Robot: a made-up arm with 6 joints.
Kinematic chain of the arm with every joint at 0, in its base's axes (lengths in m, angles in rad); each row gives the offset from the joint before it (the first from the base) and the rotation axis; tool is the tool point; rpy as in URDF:
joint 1: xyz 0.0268 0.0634 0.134 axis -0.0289 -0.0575 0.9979
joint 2: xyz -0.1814 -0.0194 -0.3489 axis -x
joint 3: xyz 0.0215 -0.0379 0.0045 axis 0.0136 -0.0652 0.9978
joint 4: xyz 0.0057 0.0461 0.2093 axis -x
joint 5: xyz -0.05 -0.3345 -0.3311 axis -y
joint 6: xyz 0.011 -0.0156 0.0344 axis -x
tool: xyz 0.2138 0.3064 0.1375 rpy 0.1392 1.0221 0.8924
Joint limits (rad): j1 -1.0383..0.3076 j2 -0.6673..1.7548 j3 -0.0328..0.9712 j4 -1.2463..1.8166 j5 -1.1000..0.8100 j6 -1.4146..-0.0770
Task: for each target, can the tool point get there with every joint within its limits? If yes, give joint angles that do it. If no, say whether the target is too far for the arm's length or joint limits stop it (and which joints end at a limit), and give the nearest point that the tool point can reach.
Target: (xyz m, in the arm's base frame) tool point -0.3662 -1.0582 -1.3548
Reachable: no: too far | nearest point -0.1474 -0.4337 -0.5165 | short by 1.068 m
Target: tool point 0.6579 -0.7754 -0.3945
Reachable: no: joint limits stop it (at a limit: joint 1, joint 2, joint 3, joint 5, joint 6) | nearest point 0.4316 -0.5263 -0.2667 | short by 0.360 m
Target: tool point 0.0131 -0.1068 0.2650
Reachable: yes | joints -0.7948 -0.1682 0.7934 0.8283 -0.1073 -1.1670
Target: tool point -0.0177 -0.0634 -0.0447
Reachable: yes | joints -0.4273 -0.0131 0.5818 -0.4241 0.1902 -0.7088
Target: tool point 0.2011 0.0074 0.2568
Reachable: yes | joints -0.9190 0.1551 0.7728 1.1394 -0.3789 -1.0692
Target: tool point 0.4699 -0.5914 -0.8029
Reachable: no: joint limits stop it (at a limit: joint 2, joint 3, joint 5, joint 6) | nearest point 0.3307 -0.3863 -0.5031 | short by 0.389 m
